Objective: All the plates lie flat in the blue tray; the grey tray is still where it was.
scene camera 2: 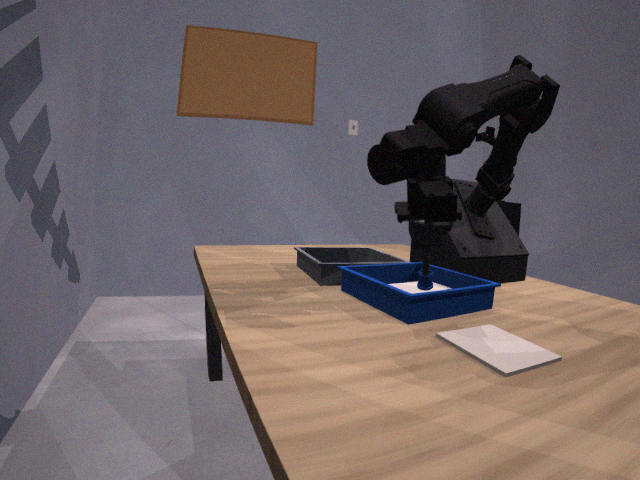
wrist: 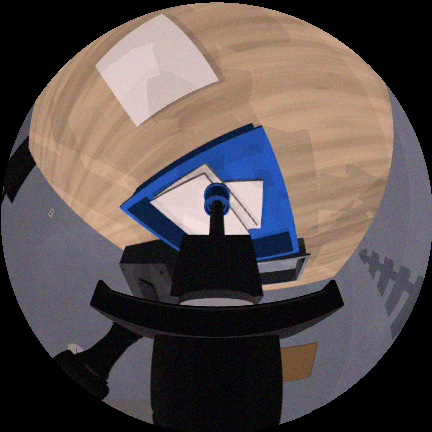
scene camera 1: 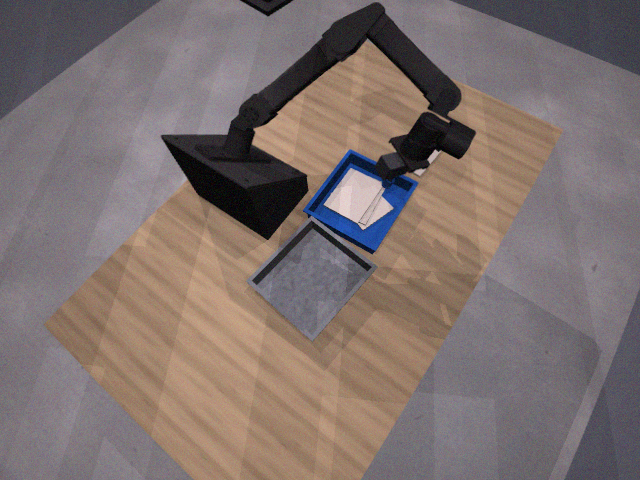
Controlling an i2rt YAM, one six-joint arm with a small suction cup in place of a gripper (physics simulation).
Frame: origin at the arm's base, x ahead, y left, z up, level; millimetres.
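Seen in the pictures: hand, tool point: (scene camera 2: 425,286) (wrist: 216,194) (scene camera 1: 386,184); arm's base, link origin: (scene camera 2: 473,209) (scene camera 1: 234,156).
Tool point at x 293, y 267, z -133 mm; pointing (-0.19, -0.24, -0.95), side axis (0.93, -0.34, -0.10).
Note:
Pixels of each thing's top centre, then the offset from my tool point to it. Level surfaces: height alone.
- blue tray, top centre: (wrist: 218,233) (scene camera 2: 417,275) (scene camera 1: 361,196) dx -25, dy -76, dz +3 mm
- white upper plate, top centre: (wrist: 201,218) (scene camera 2: 430,290) (scene camera 1: 353,194) dx -56, dy -71, dz -28 mm
- lower plate, top centre: (wrist: 215,209) (scene camera 1: 361,200) dx -30, dy -67, dz -39 mm
- white plate, top centre: (wrist: 142,61) (scene camera 2: 497,344) dx -21, dy +186, dz -42 mm
- grey tray, top centre: (scene camera 2: 348,254) (scene camera 1: 311,273) (wrist: 266,275) dx +32, dy -331, dz +3 mm
- wooden table, surface height: dz -48 mm
My gripper, a blue suction cup (scene camera 1: 386,185) (scene camera 2: 425,286) (wrist: 217,191), points down inside the outline of the blue tray (scene camera 1: 325,178) (scene camera 2: 452,305) (wrist: 276,175), low over the plates. It appears a little above them and holds none. In the tray, a white upper plate (scene camera 1: 352,192) (wrist: 176,202) overlaps a lower plate (scene camera 1: 379,210) (wrist: 251,192) turned at another angle; a narrow strip of plate shows between their edges. Another white plate (scene camera 2: 498,347) (wrist: 157,70) lies flat on the table outside the tray, mostly hidden by the arm in scene camera 1. The grey tray (scene camera 1: 280,308) (scene camera 2: 330,274) stands beside the blue one, with no plate visible inside.
The wooden table (scene camera 1: 170,361) (scene camera 2: 361,392) carries both trays and the black arm base (scene camera 1: 242,193) (scene camera 2: 475,263). The blue tray's raised walls surround the plates. The grey tray stands close to one blue wall. A corkboard (scene camera 2: 248,74) hangs on the wall behind.

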